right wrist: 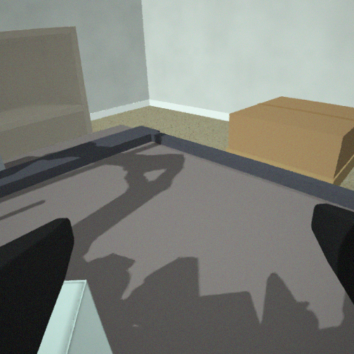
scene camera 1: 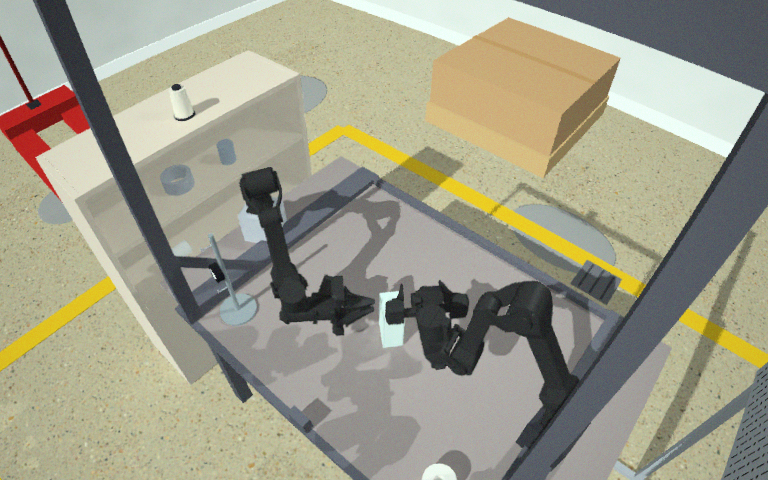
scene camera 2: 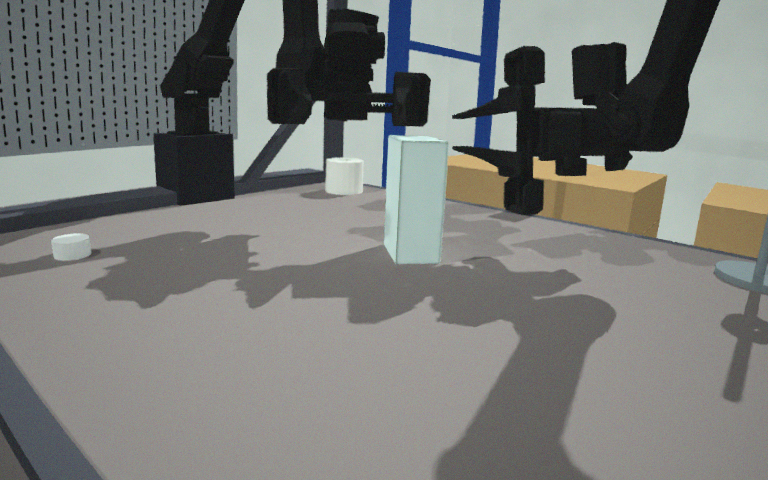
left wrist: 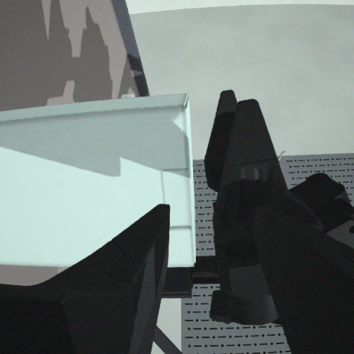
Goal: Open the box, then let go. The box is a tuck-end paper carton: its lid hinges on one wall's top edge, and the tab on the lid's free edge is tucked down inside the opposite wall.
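Frame: origin at the left arm's base, x ahead, y left, z up, level; centimetres.
Where they show: left gripper, fingertip midpoint: (scene camera 1: 374,305) (scene camera 2: 453,132); right gripper, fingertip midpoint: (scene camera 1: 420,282) (scene camera 2: 355,107); left arm's base, link origin: (scene camera 1: 260,207); right arm's base, link origin: (scene camera 2: 192,133).
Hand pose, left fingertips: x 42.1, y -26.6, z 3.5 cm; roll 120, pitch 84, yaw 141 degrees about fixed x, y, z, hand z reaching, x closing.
Note:
Each offset is from my left fingertips to the top centre of the thing. Level surfaces: height alone.
The pale mint carton {dy +1.7, dx +3.8, dz -0.8 cm} (scene camera 1: 391,333) (scene camera 2: 421,203) (left wrist: 75,210) (right wrist: 92,335) stands upright on the table. Its lid {dy +1.7, dx +3.8, dz -0.8 cm} (scene camera 2: 419,138) lies flat, or very nearly so, across the top. A thin rectangular outline shows on the carton's wall near the top edge in the left wrist view. My left gripper (scene camera 1: 372,305) (scene camera 2: 453,131) is partly open and empty, beside the carton's top, its fingers one above the other. My right gripper (scene camera 1: 421,284) (scene camera 2: 349,99) (right wrist: 194,223) is wide open and empty, higher than the carton's top, with one finger close above the carton. The lid's tab is not visible.
A white cylinder {dy -33.3, dx +22.8, dz -8.1 cm} (scene camera 2: 344,176) and a lower white disc {dy +16.0, dx +39.5, dz -12.2 cm} (scene camera 2: 71,247) stand on the table. A stand with a round base {dz -13.3 cm} (scene camera 1: 238,311) (scene camera 2: 741,273) is near the left arm. Dark frame posts (scene camera 1: 118,164) and rails edge the table. A shelf unit (scene camera 1: 249,65) stands beyond it.

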